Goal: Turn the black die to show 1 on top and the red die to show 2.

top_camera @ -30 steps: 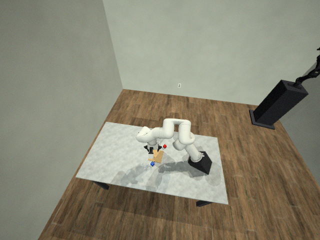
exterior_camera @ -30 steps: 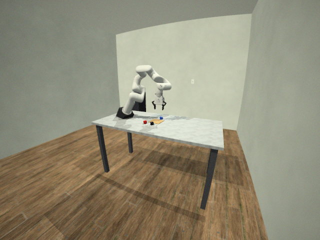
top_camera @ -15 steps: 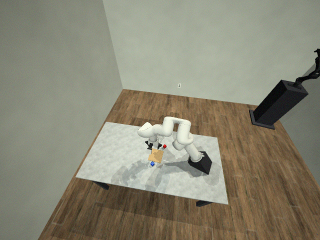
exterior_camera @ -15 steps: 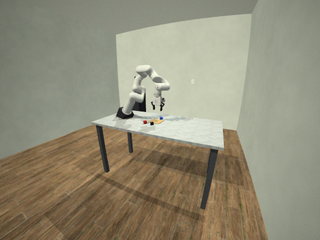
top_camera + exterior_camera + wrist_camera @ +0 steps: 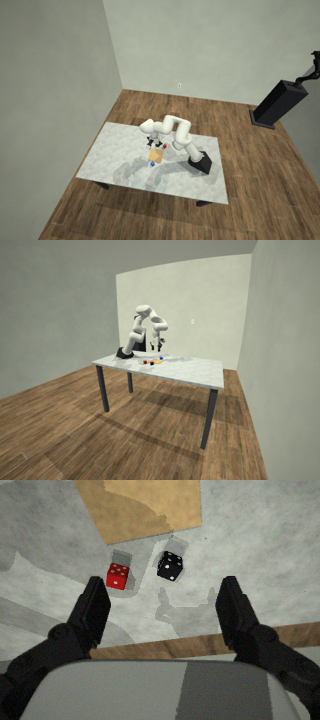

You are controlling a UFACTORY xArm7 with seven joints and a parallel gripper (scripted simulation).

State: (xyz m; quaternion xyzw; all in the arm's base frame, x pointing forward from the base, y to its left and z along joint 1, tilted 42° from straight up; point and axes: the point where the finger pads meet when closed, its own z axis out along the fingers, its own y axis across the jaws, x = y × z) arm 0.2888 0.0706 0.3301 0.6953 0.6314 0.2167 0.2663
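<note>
Now: hand 10 mm past the black die, 70 mm to the left of it and 140 mm above it. From my hand the other things lie so: blue die (30 mm behind, 150 mm to the left, 140 mm below); then red die (90 mm behind, 80 mm to the right, 140 mm below); then tan mat (30 mm behind, 50 mm to the left, 150 mm below).
</note>
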